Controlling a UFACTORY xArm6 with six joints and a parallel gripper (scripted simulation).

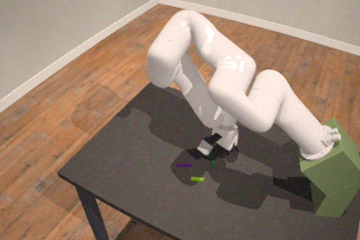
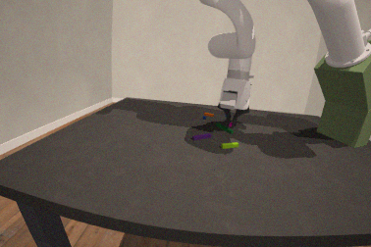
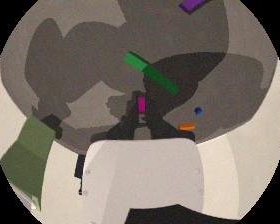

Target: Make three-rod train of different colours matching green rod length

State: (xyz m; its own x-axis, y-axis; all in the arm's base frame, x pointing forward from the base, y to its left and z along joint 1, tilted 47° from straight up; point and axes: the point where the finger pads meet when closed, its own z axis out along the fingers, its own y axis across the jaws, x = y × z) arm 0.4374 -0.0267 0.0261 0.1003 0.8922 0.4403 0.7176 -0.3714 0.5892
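The green rod is 4 cm to the left of my hand, 2 cm below it and 2 cm ahead of it. From my hand the other things lie so: purple rod 14 cm to the left, 9 cm ahead, 2 cm below; magenta rod 2 cm below, 1 cm to the right; orange rod 10 cm to the right, 9 cm ahead, 2 cm below.
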